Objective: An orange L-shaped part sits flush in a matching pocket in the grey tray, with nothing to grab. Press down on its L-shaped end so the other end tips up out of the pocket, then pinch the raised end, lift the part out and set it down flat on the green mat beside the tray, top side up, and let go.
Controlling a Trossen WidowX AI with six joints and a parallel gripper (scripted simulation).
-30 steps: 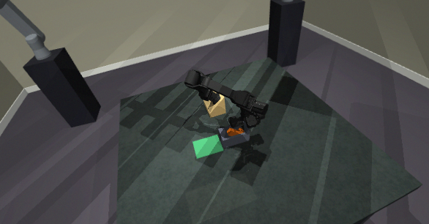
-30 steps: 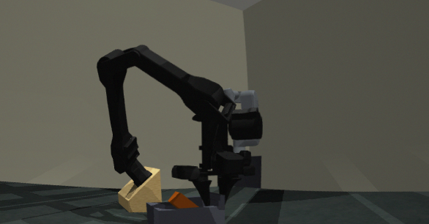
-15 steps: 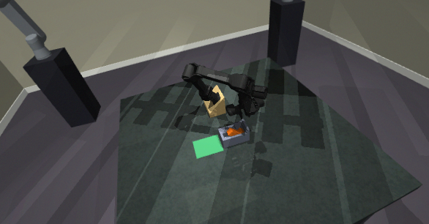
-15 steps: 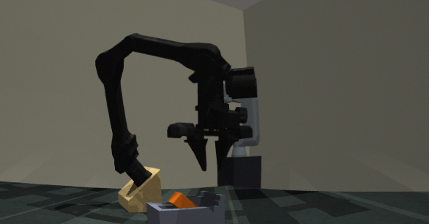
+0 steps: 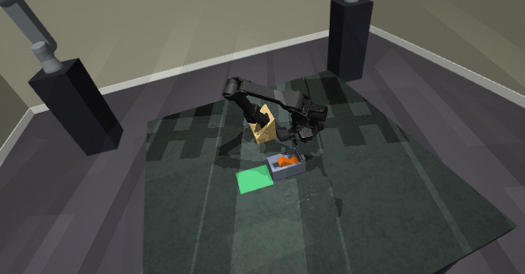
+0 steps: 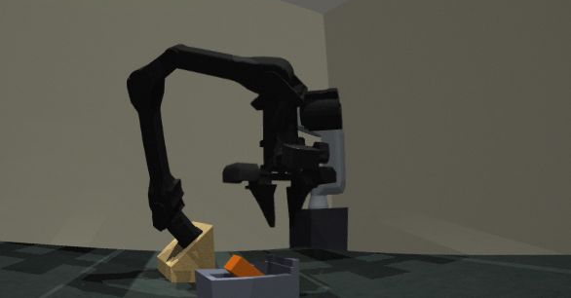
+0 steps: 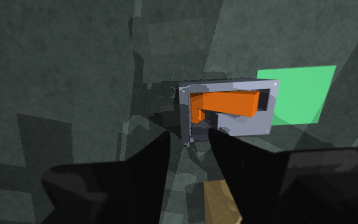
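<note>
Now: the orange L-shaped part 4 cm to the right of my gripper tip and 10 cm below it. The rest, counted from my gripper tip: green mat 22 cm to the right, 16 cm below.
</note>
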